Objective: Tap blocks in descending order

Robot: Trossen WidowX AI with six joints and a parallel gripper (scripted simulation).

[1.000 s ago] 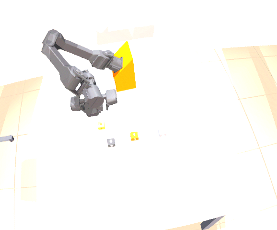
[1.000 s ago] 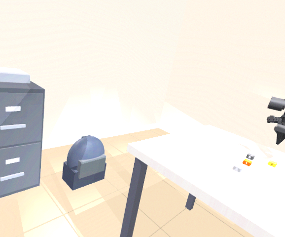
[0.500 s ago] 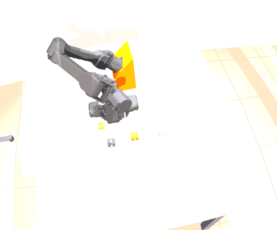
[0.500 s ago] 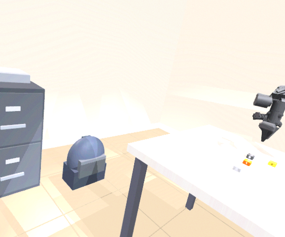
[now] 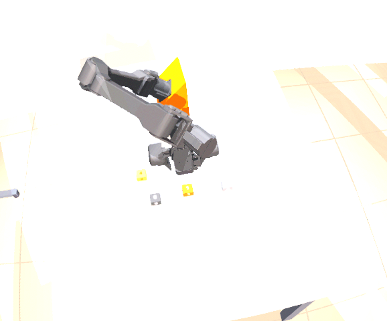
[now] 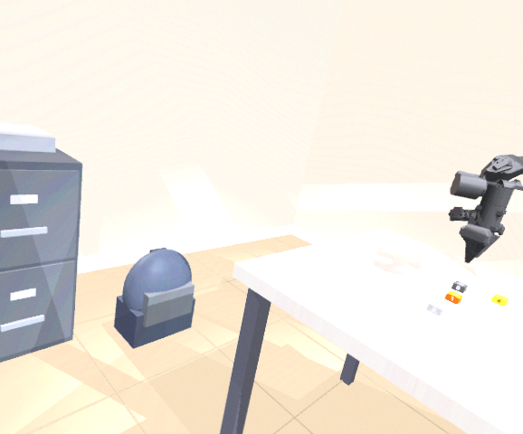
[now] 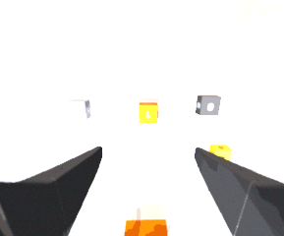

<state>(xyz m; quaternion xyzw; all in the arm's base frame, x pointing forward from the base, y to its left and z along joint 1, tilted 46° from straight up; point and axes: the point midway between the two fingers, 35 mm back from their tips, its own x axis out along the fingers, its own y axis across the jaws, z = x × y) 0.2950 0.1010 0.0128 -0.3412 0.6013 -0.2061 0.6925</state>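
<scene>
My gripper tip is 150 mm to the left of the yellow block, 120 mm above it and 60 mm past it. Round my gripper tip: orange block 120 mm below, 10 mm ahead.
</scene>
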